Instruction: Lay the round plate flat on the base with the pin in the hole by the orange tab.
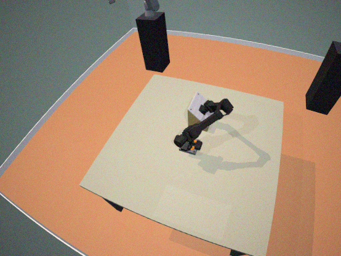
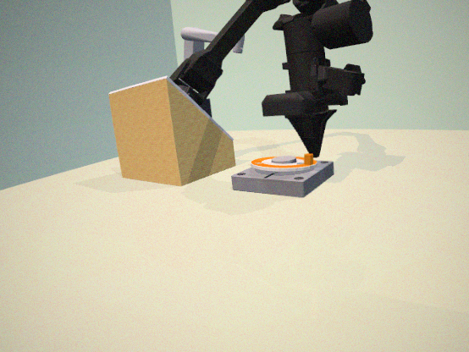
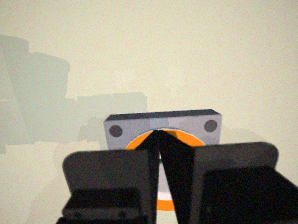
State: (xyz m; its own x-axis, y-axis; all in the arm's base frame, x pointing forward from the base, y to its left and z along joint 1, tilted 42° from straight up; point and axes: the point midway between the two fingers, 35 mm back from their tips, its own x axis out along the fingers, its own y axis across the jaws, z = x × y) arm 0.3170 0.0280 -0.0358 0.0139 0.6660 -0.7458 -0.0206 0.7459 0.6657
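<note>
The round plate lies 3 cm behind my gripper tip, 1 cm to the right of it and 1 cm below it. Round my gripper tip: square grey base: 5 cm behind, 1 cm to the right, 2 cm below.
</note>
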